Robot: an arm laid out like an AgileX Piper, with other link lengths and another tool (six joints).
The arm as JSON. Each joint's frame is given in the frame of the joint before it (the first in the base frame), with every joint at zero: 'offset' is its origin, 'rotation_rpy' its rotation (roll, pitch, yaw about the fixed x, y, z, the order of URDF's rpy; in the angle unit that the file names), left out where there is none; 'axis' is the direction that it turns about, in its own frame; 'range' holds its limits. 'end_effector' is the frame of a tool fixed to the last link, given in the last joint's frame.
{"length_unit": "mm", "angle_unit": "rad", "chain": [
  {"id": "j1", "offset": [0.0, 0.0, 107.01], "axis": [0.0, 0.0, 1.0], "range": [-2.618, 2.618]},
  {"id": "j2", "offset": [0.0, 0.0, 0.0], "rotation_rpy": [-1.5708, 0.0, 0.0], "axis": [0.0, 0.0, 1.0], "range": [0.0, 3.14]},
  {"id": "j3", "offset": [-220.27, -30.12, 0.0], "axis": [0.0, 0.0, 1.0], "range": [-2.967, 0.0]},
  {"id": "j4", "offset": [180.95, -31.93, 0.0], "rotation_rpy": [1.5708, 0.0, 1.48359], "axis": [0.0, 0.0, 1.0], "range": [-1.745, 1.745]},
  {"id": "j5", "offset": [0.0, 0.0, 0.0], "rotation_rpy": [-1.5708, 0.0, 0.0], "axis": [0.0, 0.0, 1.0], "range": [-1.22, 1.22]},
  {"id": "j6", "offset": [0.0, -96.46, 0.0], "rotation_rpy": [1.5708, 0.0, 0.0], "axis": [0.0, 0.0, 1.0], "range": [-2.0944, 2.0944]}
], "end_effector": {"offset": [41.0, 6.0, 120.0], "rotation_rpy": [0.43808, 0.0, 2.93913]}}
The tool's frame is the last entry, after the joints.
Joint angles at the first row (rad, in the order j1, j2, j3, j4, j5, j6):
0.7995, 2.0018, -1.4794, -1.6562, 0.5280, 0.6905
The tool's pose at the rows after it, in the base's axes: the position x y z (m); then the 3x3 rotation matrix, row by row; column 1 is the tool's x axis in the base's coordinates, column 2 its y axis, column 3 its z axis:
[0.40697 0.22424 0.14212], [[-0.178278 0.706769 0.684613], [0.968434 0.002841 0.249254], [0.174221 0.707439 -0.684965]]
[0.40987 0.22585 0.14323], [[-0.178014 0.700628 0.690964], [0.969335 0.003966 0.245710], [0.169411 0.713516 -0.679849]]
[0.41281 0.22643 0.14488], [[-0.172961 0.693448 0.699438], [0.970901 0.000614 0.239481], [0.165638 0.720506 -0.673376]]
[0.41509 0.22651 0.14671], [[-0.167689 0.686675 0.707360], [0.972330 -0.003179 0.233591], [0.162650 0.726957 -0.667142]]
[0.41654 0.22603 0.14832], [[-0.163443 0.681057 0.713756], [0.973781 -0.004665 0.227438], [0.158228 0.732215 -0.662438]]
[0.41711 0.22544 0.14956], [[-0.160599 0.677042 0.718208], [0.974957 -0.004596 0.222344], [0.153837 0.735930 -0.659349]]
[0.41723 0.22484 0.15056], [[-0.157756 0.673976 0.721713], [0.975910 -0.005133 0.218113], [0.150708 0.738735 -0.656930]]
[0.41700 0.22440 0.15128], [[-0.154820 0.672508 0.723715], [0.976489 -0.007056 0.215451], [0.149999 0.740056 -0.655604]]
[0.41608 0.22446 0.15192], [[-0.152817 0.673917 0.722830], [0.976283 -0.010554 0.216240], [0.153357 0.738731 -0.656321]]
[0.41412 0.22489 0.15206], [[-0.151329 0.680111 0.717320], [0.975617 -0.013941 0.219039], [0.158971 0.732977 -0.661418]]
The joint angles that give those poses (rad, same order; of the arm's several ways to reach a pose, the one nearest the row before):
0.7986, 2.0154, -1.4993, -1.6572, 0.5265, 0.6840
0.7989, 2.0299, -1.5207, -1.6577, 0.5316, 0.6766
0.7991, 2.0435, -1.5419, -1.6575, 0.5414, 0.6705
0.7995, 2.0531, -1.5584, -1.6581, 0.5511, 0.6664
0.7999, 2.0584, -1.5680, -1.6595, 0.5595, 0.6625
0.8007, 2.0601, -1.5717, -1.6613, 0.5662, 0.6597
0.8020, 2.0602, -1.5729, -1.6629, 0.5725, 0.6587
0.8036, 2.0593, -1.5732, -1.6616, 0.5776, 0.6576
0.8058, 2.0560, -1.5732, -1.6528, 0.5797, 0.6528
0.8091, 2.0497, -1.5729, -1.6300, 0.5788, 0.6373

